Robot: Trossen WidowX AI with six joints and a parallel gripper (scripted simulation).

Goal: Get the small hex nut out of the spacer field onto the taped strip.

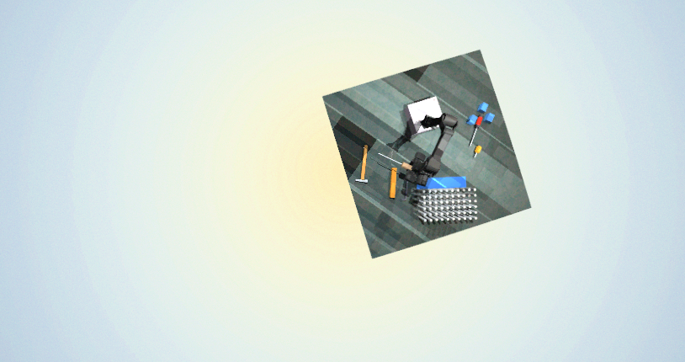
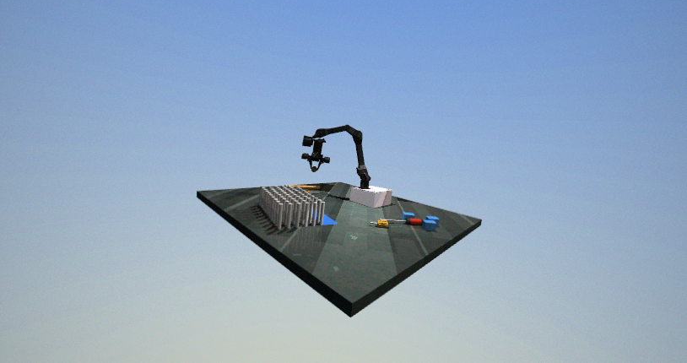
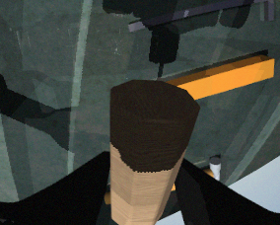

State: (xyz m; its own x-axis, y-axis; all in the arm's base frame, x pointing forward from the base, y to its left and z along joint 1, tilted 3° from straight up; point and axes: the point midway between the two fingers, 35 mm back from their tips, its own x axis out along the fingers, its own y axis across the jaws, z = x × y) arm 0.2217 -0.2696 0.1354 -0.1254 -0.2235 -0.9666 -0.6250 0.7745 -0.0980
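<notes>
The blue taped strip lies 240 mm to the left of my gripper tip, 240 mm ahead of it and 190 mm below it. Round my gripper tip: yellow screwdriver: 590 mm to the left, 180 mm below, 130 mm ahead; hex nut: 370 mm ahead, 190 mm below, 150 mm to the left; orange bar: 180 mm below, 90 mm to the right, 80 mm ahead.
</notes>
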